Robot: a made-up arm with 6 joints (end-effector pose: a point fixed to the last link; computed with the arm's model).
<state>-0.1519 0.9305 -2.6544 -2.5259 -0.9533 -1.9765</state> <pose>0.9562 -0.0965 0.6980 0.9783 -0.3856 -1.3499</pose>
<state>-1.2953 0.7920 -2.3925 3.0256 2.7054 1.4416</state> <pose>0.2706 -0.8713 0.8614 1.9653 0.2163 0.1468</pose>
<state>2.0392 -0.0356 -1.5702 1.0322 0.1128 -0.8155</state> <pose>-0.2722 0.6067 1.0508 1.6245 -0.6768 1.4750</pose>
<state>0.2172 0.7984 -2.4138 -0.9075 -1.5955 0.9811</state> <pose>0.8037 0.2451 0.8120 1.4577 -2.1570 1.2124</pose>
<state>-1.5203 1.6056 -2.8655 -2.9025 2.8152 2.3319</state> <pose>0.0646 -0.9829 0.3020 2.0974 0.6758 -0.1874</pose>
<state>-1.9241 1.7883 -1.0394 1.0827 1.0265 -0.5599</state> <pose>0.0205 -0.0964 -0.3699 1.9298 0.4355 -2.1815</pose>
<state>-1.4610 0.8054 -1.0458 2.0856 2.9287 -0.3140</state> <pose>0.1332 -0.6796 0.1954 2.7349 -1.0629 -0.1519</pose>
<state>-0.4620 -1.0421 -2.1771 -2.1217 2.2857 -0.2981</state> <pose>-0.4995 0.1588 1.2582 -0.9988 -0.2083 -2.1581</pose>
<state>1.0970 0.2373 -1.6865 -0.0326 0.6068 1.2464</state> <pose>0.3850 0.7574 0.9013 0.7655 -0.3541 -0.1231</pose>
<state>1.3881 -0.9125 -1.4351 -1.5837 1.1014 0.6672</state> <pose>0.0228 0.0597 1.2907 -0.0293 -1.9087 0.2328</pose>
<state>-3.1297 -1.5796 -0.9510 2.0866 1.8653 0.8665</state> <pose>0.2874 -0.0812 1.1009 0.4019 -1.9004 -1.7382</pose>
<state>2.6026 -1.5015 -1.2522 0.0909 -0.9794 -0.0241</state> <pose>0.4177 -0.2953 1.1164 -2.8316 0.7071 0.8817</pose>
